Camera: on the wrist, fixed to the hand. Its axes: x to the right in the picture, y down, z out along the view.
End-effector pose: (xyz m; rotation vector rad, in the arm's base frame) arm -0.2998 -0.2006 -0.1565 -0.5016 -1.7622 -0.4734
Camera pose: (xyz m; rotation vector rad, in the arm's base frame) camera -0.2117 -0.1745 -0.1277 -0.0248 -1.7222 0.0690
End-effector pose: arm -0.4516 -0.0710 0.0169 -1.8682 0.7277 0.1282
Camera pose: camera -0.4974 -0.1472 -0.0202 -1.2769 0.7111 -0.1698
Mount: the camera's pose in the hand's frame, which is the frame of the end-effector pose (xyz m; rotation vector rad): 0.0105 0.0727 -0.0623 0.6315 0.0804 -0.0101
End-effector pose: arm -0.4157 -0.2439 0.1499 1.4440 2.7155 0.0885
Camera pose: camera -0.3668 -0.1959 0.2175 -1.2932 -2.4435 0.6556
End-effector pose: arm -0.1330 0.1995 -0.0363 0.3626 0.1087 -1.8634
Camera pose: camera -0.0554 0.1825 -0.0908 0.8692 -0.4349 -1.8606
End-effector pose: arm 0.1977 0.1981 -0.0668 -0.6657 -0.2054 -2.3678
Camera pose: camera 0.2118 0.1170 -0.1168 -0.2617 -0.8735 -2.1520
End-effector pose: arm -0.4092 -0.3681 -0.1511 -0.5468 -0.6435 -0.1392
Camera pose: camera -0.3467 -0.3385 -0.2182 0.0707 -0.5733 0.0360
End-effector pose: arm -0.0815 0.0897 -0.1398 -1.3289 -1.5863 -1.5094
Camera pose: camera -0.0325 0.0234 -0.0899 -0.8867 -1.8079 -0.9240
